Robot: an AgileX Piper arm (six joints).
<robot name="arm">
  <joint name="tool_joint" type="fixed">
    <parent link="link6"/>
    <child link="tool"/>
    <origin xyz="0 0 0" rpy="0 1.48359 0"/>
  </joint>
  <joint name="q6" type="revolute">
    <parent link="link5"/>
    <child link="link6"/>
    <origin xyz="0.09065 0 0.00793" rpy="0 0 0"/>
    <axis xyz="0.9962 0 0.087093"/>
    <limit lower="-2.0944" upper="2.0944"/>
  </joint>
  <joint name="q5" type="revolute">
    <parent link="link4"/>
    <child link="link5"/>
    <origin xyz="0 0 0" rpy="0 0 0"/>
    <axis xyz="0 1 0"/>
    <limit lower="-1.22" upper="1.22"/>
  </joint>
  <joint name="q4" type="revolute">
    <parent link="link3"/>
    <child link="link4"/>
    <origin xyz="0.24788 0 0.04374" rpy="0 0 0"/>
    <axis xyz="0.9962 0 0.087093"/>
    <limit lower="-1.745" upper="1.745"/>
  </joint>
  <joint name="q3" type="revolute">
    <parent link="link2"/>
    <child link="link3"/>
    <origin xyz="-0.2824 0 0.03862" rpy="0 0 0"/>
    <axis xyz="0 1 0"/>
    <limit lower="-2.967" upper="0"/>
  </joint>
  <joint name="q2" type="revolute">
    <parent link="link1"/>
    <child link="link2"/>
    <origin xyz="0 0 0" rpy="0 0 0"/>
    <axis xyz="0 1 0"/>
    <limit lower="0" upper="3.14"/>
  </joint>
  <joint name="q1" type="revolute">
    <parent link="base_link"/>
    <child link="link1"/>
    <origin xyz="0 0 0.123" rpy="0 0 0"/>
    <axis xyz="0 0 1"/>
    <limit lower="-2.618" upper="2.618"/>
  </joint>
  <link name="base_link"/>
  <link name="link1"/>
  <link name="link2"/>
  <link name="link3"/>
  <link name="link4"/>
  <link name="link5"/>
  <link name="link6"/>
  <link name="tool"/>
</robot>
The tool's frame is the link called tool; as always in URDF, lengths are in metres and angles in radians.
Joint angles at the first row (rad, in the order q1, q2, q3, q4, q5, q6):
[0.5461, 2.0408, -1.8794, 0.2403, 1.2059, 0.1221]
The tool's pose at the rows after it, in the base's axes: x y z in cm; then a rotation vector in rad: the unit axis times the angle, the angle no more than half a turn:
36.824, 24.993, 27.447, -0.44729, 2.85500, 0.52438
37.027, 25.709, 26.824, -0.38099, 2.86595, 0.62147
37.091, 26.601, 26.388, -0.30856, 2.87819, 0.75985
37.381, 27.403, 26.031, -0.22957, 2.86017, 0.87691
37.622, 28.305, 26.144, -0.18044, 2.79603, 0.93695
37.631, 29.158, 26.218, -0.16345, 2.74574, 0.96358
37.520, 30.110, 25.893, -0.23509, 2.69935, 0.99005
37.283, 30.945, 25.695, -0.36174, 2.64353, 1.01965
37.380, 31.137, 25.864, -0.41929, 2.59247, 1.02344
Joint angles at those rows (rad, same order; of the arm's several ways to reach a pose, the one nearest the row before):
[0.5461, 2.0476, -1.8794, 0.2697, 1.1699, 0.1697]
[0.5461, 2.0670, -1.8794, 0.3373, 1.1417, 0.1916]
[0.5461, 2.0862, -1.8819, 0.4372, 1.1198, 0.2064]
[0.5468, 2.1033, -1.8819, 0.5192, 1.0737, 0.2194]
[0.5597, 2.1085, -1.8818, 0.5527, 0.9964, 0.2286]
[0.5769, 2.1120, -1.8819, 0.5635, 0.9367, 0.2329]
[0.5932, 2.1244, -1.8818, 0.5962, 0.8973, 0.1648]
[0.6056, 2.1343, -1.8818, 0.6477, 0.8768, 0.0459]
[0.6071, 2.1343, -1.8819, 0.6681, 0.8529, -0.0195]

